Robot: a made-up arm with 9 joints. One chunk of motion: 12 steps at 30 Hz.
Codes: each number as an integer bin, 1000 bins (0 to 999) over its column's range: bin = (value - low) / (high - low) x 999, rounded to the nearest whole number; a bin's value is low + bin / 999 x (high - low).
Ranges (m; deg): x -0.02..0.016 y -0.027..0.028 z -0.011..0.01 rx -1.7..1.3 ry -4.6..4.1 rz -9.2..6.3
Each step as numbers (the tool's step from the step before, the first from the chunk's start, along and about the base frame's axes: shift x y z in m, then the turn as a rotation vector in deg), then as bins.
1 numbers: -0.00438 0.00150 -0.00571 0.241 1.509 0.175
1 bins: 433 518 252 646 701 604
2 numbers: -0.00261 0.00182 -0.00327 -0.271 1.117 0.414
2 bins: 483 523 368 476 656 620
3 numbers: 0.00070 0.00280 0.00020 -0.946 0.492 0.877
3 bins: 574 541 533 251 585 649
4 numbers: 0.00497 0.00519 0.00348 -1.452 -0.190 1.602
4 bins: 693 585 689 83 506 696
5 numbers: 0.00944 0.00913 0.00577 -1.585 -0.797 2.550
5 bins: 817 656 798 38 437 757
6 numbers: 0.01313 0.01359 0.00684 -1.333 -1.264 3.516
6 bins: 919 737 849 122 383 820
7 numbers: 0.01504 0.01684 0.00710 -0.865 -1.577 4.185
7 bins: 972 796 861 278 347 863
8 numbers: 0.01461 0.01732 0.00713 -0.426 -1.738 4.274
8 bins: 960 805 862 424 329 868
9 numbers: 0.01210 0.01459 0.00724 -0.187 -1.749 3.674
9 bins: 891 755 868 504 327 830
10 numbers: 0.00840 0.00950 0.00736 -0.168 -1.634 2.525
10 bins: 788 663 873 510 341 756
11 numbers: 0.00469 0.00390 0.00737 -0.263 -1.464 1.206
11 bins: 685 561 874 479 360 671
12 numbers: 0.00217 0.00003 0.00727 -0.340 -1.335 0.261
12 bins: 615 491 869 453 375 610
